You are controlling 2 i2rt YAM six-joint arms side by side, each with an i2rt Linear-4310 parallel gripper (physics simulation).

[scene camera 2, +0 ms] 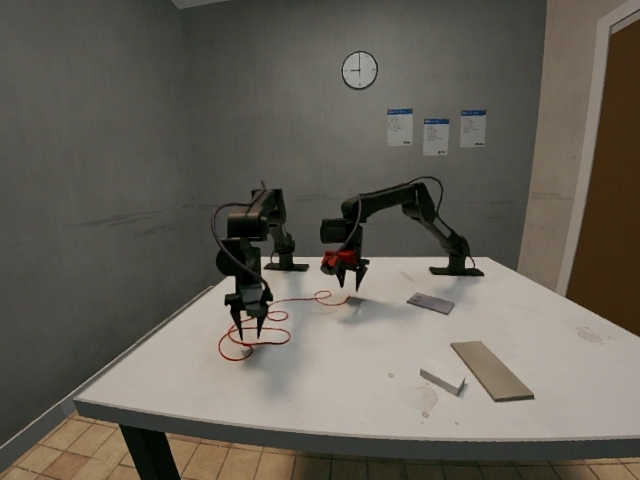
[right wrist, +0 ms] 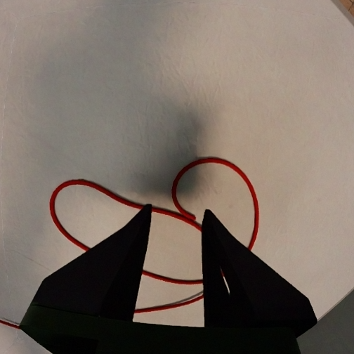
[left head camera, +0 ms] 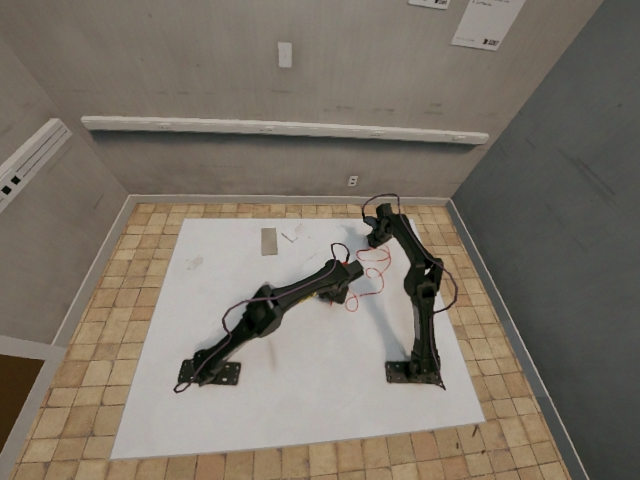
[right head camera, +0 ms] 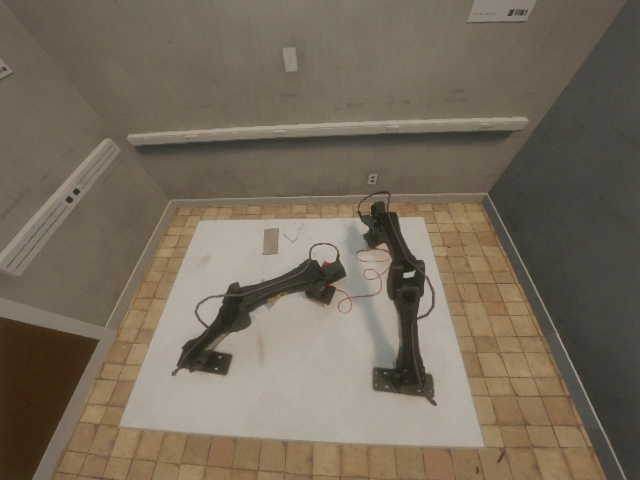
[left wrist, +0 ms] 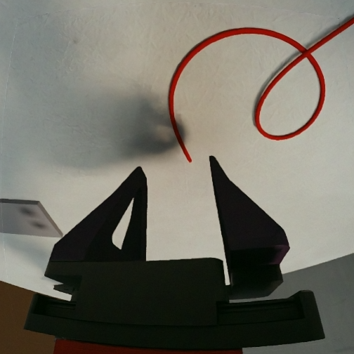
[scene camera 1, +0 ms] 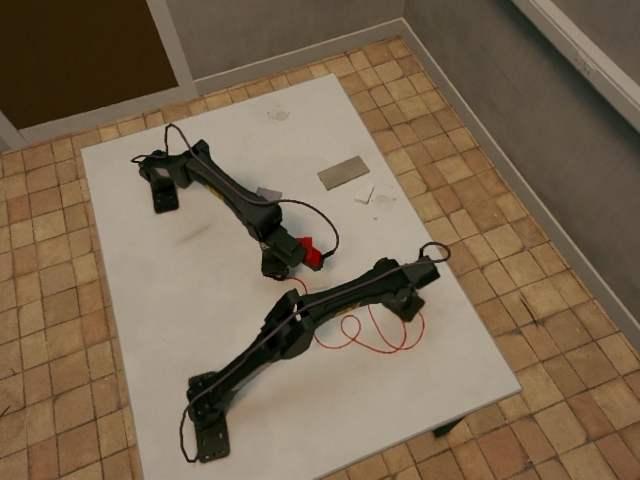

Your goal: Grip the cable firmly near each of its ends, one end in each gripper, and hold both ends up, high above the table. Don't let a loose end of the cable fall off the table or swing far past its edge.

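Frame: origin at the left arm's base, x ahead, y left, z up, level; centimetres.
Seen in the pictures: left gripper, fingertip midpoint: (scene camera 2: 349,289) (left head camera: 331,298) (right head camera: 323,298) (scene camera 1: 280,272); right gripper, fingertip midpoint: (scene camera 2: 250,338) (left head camera: 372,243) (right head camera: 373,243) (scene camera 1: 404,310); left arm's base, link origin: (scene camera 2: 455,272) (left head camera: 210,372) (right head camera: 205,360) (scene camera 1: 163,186); right arm's base, link origin: (scene camera 2: 286,268) (left head camera: 412,372) (right head camera: 402,382) (scene camera 1: 208,415).
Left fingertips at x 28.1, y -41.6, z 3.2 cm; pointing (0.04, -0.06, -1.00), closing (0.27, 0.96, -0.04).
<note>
Pixels of each thing's top centre, then the offset from my left fingertips to it. Level surfaces: height alone.
- white table, surface height: dz -3.2 cm
- beige flat board, top centre: (scene camera 2: 487,365) (scene camera 1: 343,171) (left head camera: 269,240) (right head camera: 270,240) dz -2.4, dx +27.1, dy +29.6 cm
- small white block, top centre: (scene camera 2: 442,371) (scene camera 1: 364,191) (left head camera: 290,234) (right head camera: 290,234) dz -1.5, dx +30.9, dy +20.0 cm
- grey-purple slab, top centre: (scene camera 1: 263,205) (scene camera 2: 430,301) (right head camera: 266,293) dz -2.6, dx +0.4, dy +24.9 cm
A thin red cable (left head camera: 372,294) (right head camera: 361,296) (scene camera 1: 388,352) (scene camera 2: 302,299) (left wrist: 171,95) (right wrist: 258,210) lies in loops on the white table (left head camera: 310,403) (scene camera 2: 336,403). My left gripper (scene camera 2: 349,288) (left wrist: 175,166) points down, partly open and empty, above one cable end. In the left wrist view that end shows just beyond the fingertips, between their lines. My right gripper (scene camera 2: 250,338) (right wrist: 177,213) points down, part-way open and empty, low over the other end's loops. In the right wrist view that end shows between the fingertips. The head views hide both pairs of fingertips.
A beige flat board (left head camera: 268,241) (right head camera: 270,241) (scene camera 1: 343,172) (scene camera 2: 491,370) lies near the table's wall-side edge, beside a small white block (scene camera 1: 364,193) (scene camera 2: 442,379). A grey-purple slab (scene camera 1: 268,194) (scene camera 2: 430,303) (left wrist: 30,218) lies near my left arm.
</note>
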